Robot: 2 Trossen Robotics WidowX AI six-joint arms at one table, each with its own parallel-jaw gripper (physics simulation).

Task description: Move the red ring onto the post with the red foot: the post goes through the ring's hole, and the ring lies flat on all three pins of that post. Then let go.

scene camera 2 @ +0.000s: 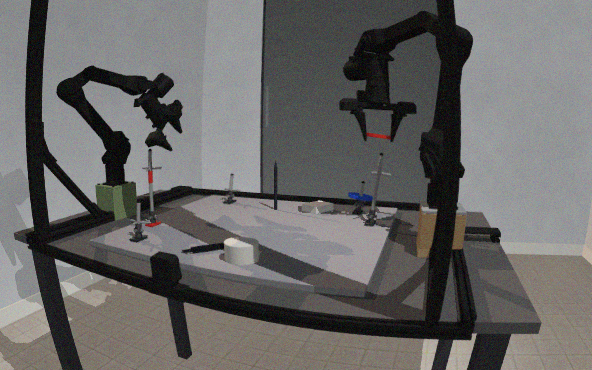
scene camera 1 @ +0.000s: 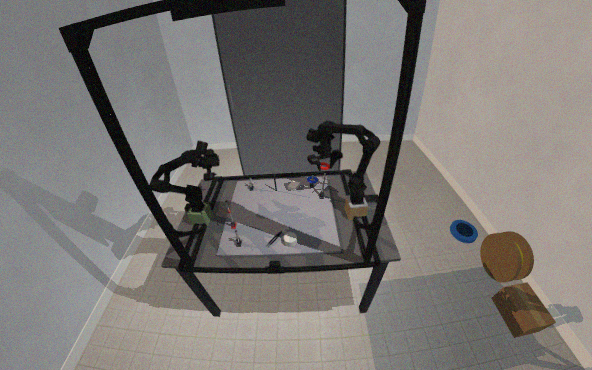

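Pixels of known places: left gripper, fingertip midpoint: (scene camera 2: 176, 141) (scene camera 1: 216, 168); right gripper, fingertip midpoint: (scene camera 2: 378, 141) (scene camera 1: 325, 169); left arm's base at its link origin: (scene camera 2: 115, 183) (scene camera 1: 198, 208); right arm's base at its link origin: (scene camera 1: 356, 200).
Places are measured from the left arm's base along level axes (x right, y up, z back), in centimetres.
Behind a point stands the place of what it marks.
Note:
The red ring (scene camera 1: 325, 166) @(x -20.6, y 14.4, z -71.9 cm) (scene camera 2: 378, 135) @(x -20.0, y 13.7, z -72.0 cm) is held level between the fingertips of my right gripper (scene camera 1: 324, 164) @(x -21.5, y 12.2, z -71.7 cm) (scene camera 2: 379, 138) @(x -21.5, y 12.2, z -71.7 cm), which is shut on it. The ring hangs above the top of a tall grey post (scene camera 2: 377, 185) @(x -22.9, y 1.3, z -71.3 cm) at the right of the board, apart from it. The post with the red foot (scene camera 1: 233, 225) @(x 5.3, y -6.8, z -22.1 cm) (scene camera 2: 151, 200) @(x 4.7, y -2.0, z -22.1 cm) stands upright at the left of the board; it has a red band and thin pins below its tip. My left gripper (scene camera 1: 214, 170) @(x -25.1, y 10.7, z -4.9 cm) (scene camera 2: 176, 141) @(x -25.1, y 10.7, z -4.9 cm) is open and empty, high near that post's tip in the picture of scene camera 2.
A blue ring (scene camera 1: 312, 180) @(x -30.8, y -3.2, z -64.1 cm) (scene camera 2: 360, 196) @(x -31.0, y -3.4, z -64.7 cm) sits on a short post at the back right. Other short posts (scene camera 2: 230, 187) @(x -29.5, y -3.8, z -24.1 cm) (scene camera 2: 138, 227) @(x 16.1, y -5.5, z -28.6 cm), a thin black upright rod (scene camera 2: 275, 185) @(x -27.3, y -1.5, z -41.0 cm), a white block (scene camera 2: 316, 206) @(x -28.0, y -6.5, z -53.1 cm), a black tool (scene camera 2: 205, 247) @(x 13.2, y -7.6, z -46.3 cm) and a white cylinder (scene camera 1: 289, 239) @(x 14.3, y -5.0, z -54.5 cm) (scene camera 2: 240, 252) @(x 15.8, y -6.0, z -56.4 cm) stand or lie around.

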